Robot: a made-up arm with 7 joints.
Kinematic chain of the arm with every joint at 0, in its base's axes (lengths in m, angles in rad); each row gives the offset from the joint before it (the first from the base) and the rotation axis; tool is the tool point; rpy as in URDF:
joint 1: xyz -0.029 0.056 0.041 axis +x
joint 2: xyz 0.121 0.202 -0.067 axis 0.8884 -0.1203 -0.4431
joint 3: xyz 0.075 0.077 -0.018 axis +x
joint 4: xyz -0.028 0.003 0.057 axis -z
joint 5: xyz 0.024 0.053 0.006 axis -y
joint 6: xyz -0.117 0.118 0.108 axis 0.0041 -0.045 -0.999
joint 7: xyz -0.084 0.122 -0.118 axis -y
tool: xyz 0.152 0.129 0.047 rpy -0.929 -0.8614 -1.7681
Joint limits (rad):
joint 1: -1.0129..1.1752
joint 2: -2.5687..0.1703
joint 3: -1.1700..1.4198
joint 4: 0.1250..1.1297
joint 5: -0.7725..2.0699
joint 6: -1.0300..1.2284
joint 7: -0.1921..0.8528
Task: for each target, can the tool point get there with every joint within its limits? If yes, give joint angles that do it. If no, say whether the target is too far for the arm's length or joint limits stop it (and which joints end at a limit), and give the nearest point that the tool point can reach.
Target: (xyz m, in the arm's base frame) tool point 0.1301 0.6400 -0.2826
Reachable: yes | joints -0.4997 -0.6553 0.7265 0.3840 1.1452 0.2113 0.3323
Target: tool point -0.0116 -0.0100 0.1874
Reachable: no: joint limits stop it (at a limit: joint 1, joint 3, joint 4, joint 6, joint 7) | nearest point -0.0040 -0.0398 0.2388 | short by 0.060 m
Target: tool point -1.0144 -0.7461 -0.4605
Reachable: no: too far | nearest point -0.3068 -0.2885 -0.3008 | short by 0.858 m
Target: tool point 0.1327 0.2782 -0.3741
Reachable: yes | joints 0.5249 -2.1136 -0.7465 1.0298 1.7370 0.9354 0.7504
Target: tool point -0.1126 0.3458 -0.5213
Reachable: yes | joints -0.2168 -2.2652 0.8785 0.9419 0.0270 -0.7681 0.4011
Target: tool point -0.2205 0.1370 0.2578
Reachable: no: joint limits stop it (at a limit: joint 2, joint 3, joint 4, joint 6, joint 7) | nearest point -0.1578 0.1510 0.2954 | short by 0.074 m
